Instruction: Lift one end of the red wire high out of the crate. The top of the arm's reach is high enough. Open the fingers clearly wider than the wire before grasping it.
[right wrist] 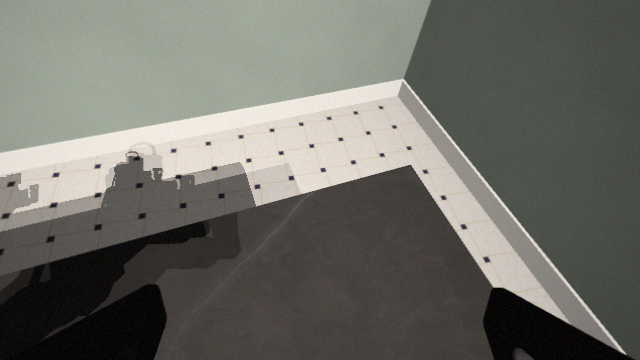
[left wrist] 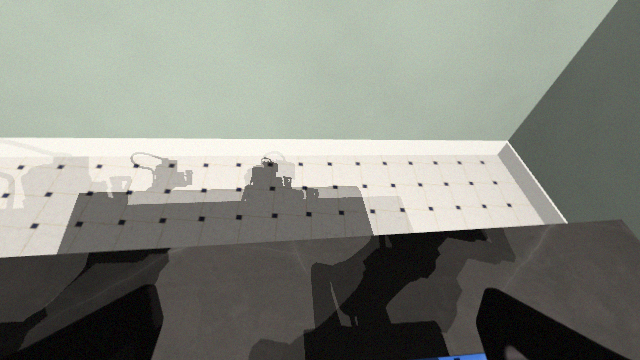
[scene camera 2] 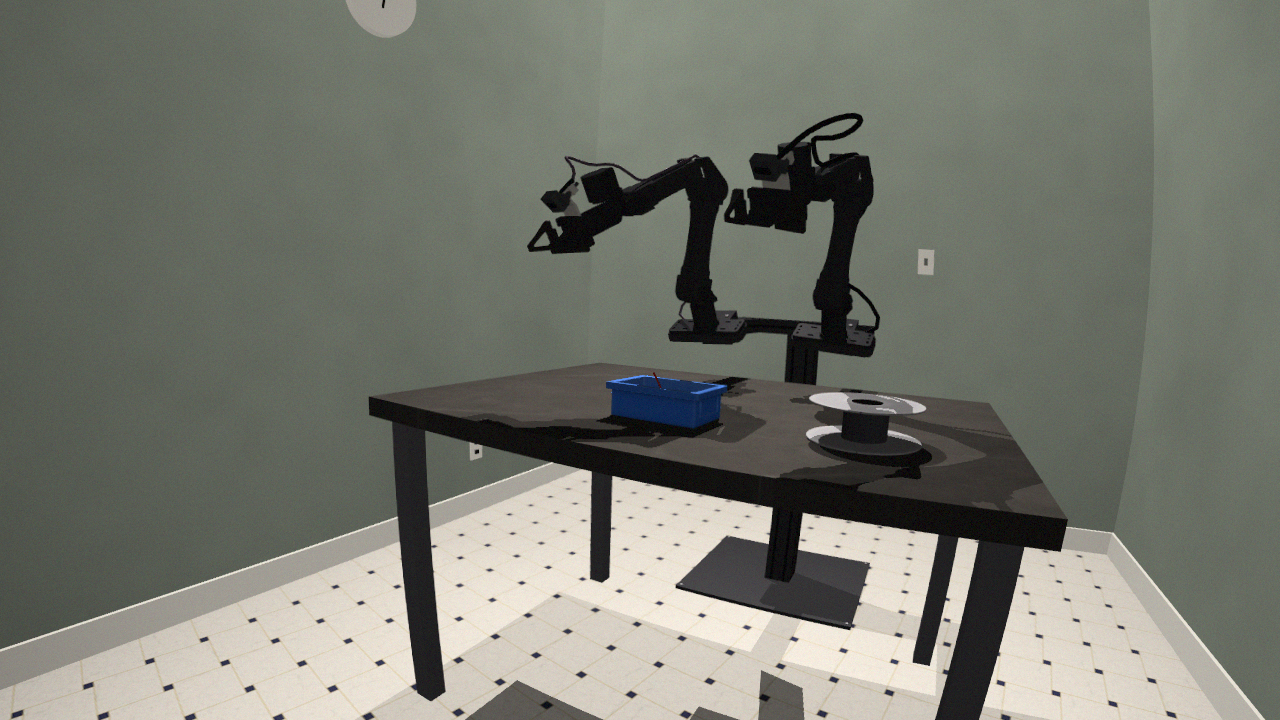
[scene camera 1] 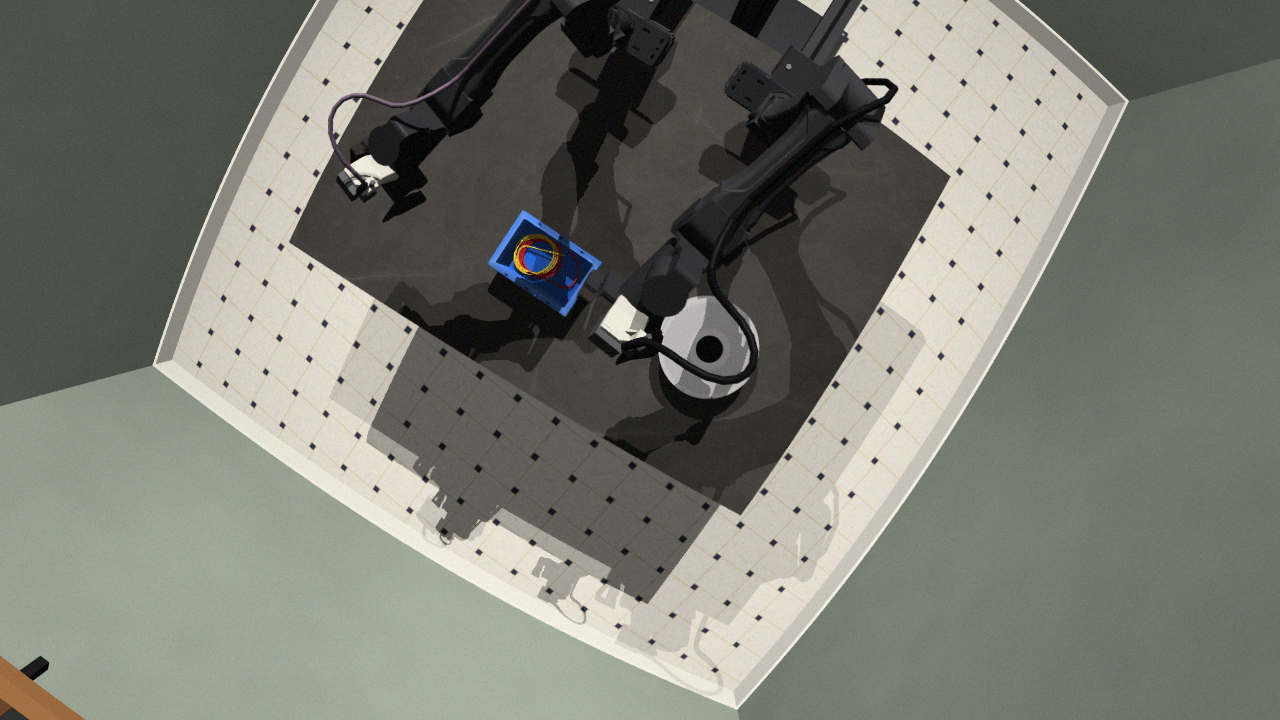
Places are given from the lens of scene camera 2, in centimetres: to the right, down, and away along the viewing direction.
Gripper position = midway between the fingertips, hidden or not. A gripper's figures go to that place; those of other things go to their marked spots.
my left gripper (scene camera 2: 749,221): 18, -23, 91
my right gripper (scene camera 2: 539,249): -20, -22, 112
blue crate (scene camera 2: 677,403): 6, 8, 97
